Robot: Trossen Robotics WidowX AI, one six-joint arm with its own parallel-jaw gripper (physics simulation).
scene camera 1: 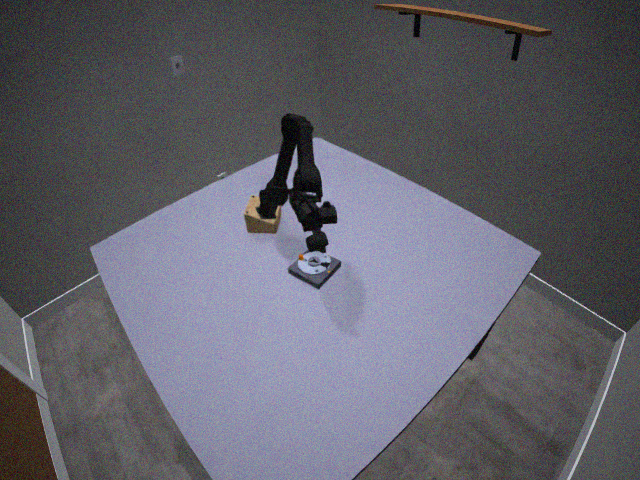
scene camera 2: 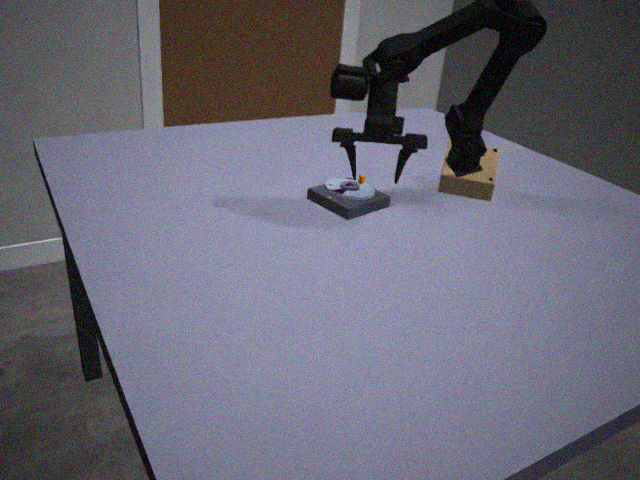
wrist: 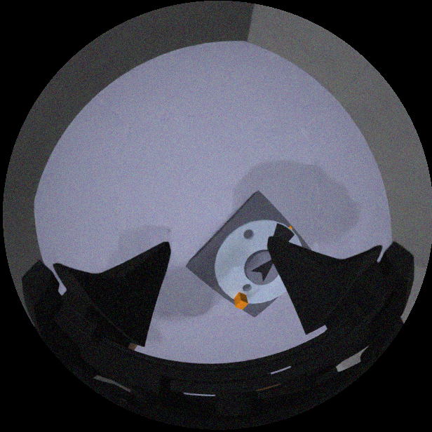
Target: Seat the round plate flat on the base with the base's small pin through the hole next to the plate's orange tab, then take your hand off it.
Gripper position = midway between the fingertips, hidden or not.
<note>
In view: my gripper point(scene camera 2: 375, 181), a round pale plate point(wrist: 235, 249), a dark square base point(wrist: 257, 207) and a raised round hub point(wrist: 259, 268).
My gripper also shows in scene camera 1 point(scene camera 1: 322, 243) and in the wrist view point(wrist: 219, 245).
</note>
